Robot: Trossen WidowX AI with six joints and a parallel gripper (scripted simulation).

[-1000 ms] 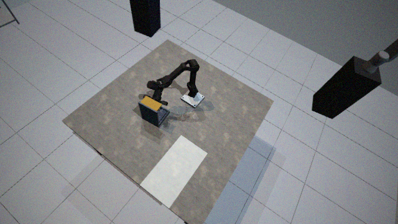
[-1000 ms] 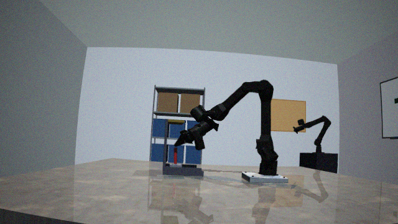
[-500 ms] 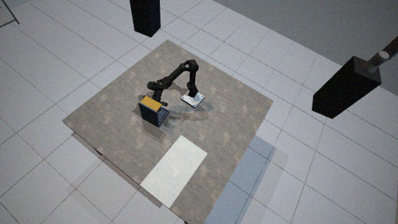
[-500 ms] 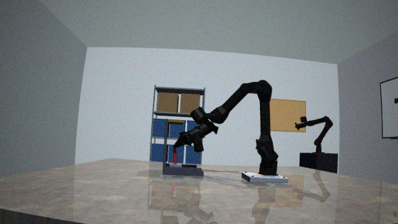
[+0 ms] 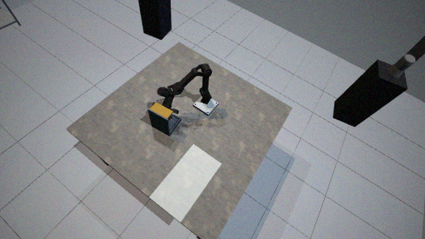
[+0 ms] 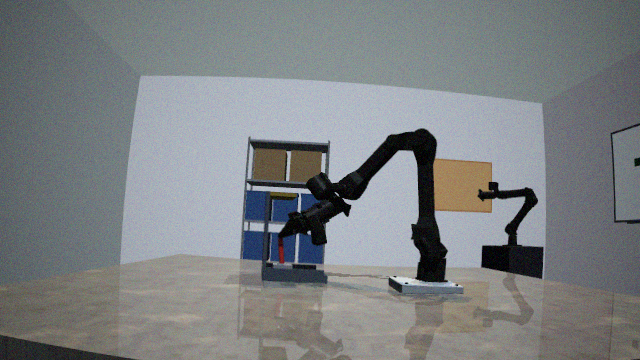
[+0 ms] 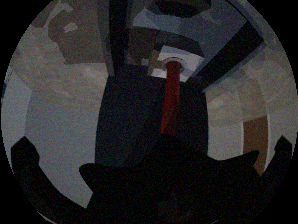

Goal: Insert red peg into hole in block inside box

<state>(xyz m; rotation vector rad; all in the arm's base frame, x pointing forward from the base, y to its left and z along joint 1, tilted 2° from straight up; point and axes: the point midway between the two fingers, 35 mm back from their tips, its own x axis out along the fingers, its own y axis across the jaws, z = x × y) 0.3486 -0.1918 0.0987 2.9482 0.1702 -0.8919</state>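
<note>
The orange roof is 110 mm above my gripper tip. From my gripper tip the other things lie so: red peg (40 mm below, 10 mm behind).
</note>
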